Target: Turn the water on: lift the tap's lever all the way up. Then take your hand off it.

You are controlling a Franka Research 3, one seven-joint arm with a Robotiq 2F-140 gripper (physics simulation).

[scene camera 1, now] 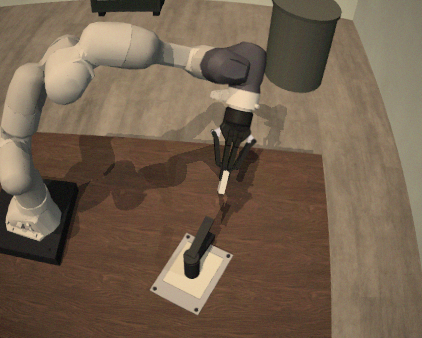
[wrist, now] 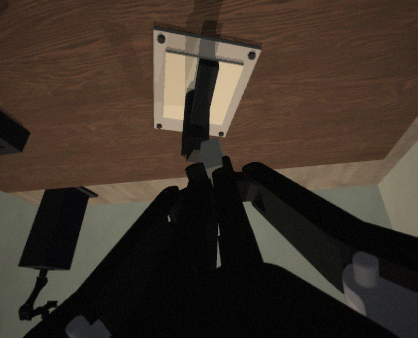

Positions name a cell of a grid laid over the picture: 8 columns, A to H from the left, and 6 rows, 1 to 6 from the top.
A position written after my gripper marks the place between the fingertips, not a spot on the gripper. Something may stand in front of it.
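Note:
My gripper is visible in scene camera 1 (scene camera 1: E4) and in the wrist view (wrist: E3). Also visible: a black tap (wrist: D2). A light grey plate appears at (scene camera 1: D6) and, in the wrist view, at (wrist: D1).

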